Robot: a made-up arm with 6 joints.
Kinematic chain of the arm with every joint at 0, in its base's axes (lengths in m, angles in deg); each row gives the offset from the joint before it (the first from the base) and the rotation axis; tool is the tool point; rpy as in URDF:
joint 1: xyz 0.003 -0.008 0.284 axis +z
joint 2: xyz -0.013 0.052 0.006 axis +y
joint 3: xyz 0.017 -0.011 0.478 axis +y
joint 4: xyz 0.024 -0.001 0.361 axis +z
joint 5: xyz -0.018 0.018 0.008 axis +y
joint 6: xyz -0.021 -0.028 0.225 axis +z
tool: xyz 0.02 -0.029 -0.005 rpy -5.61 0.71 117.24
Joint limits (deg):
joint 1: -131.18..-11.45
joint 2: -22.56..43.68
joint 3: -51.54..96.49
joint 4: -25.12..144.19
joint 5: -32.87..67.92
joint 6: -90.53..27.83
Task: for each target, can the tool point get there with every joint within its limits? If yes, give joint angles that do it. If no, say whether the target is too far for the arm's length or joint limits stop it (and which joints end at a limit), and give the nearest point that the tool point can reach.
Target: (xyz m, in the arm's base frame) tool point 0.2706 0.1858 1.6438
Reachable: no: too far | nearest point 0.2058 0.1501 1.3391 | short by 0.314 m
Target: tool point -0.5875 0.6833 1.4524
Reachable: no: too far | nearest point -0.3923 0.4548 1.1574 | short by 0.421 m
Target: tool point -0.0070 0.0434 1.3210
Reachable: yes | joints -69.99 12.49 -32.22 28.59 4.43 5.97
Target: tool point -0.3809 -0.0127 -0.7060
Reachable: no: joint limits stop it (at a limit: joint 1, joint 2, joint 3, joint 4, joint 5, joint 6) | nearest point -0.3722 -0.3747 0.0998 | short by 0.883 m
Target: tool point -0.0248 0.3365 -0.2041
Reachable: no: joint limits stop it (at a limit: joint 1, joint 2, joint 3, joint 5, joint 6) | nearest point 0.4699 0.0029 0.1532 | short by 0.695 m
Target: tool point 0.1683 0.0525 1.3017
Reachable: yes | joints -118.58 -3.92 -22.45 46.59 44.19 10.17
